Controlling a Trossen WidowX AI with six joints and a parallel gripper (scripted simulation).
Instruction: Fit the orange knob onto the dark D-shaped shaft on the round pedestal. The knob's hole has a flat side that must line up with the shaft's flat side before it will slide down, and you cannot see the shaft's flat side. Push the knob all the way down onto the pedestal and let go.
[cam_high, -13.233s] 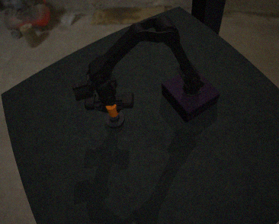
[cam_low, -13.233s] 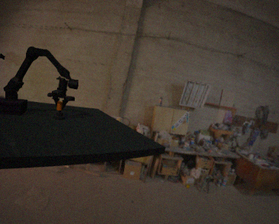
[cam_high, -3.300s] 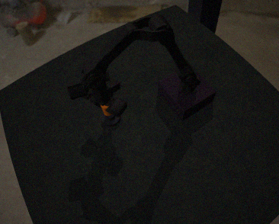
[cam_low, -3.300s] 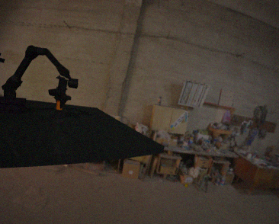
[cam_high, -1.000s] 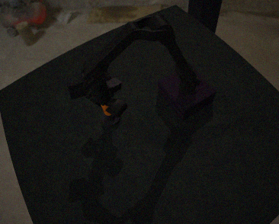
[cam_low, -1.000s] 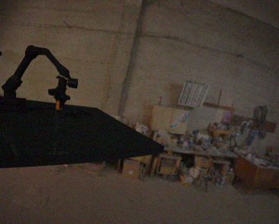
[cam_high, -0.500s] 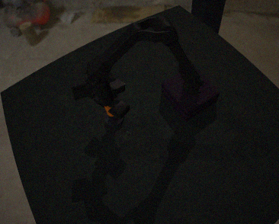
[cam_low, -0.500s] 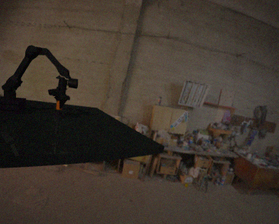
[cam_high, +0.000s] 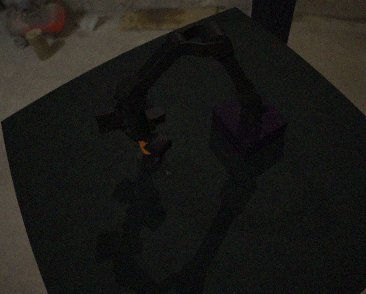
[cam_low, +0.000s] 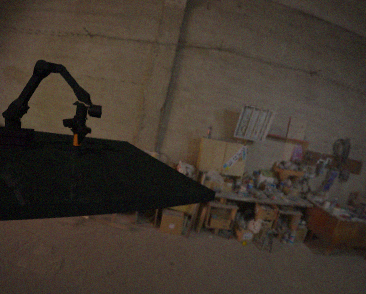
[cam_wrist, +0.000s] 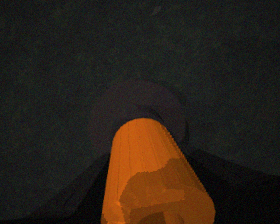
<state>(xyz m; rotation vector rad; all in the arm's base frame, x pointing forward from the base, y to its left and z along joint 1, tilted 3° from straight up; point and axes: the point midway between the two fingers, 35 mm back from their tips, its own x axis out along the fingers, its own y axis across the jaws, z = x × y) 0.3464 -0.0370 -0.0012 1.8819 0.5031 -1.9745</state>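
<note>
Now: the dark shaft 3 cm below my gripper tip. From my gripper tip the other things lie so: orange knob 2 cm above.
</note>
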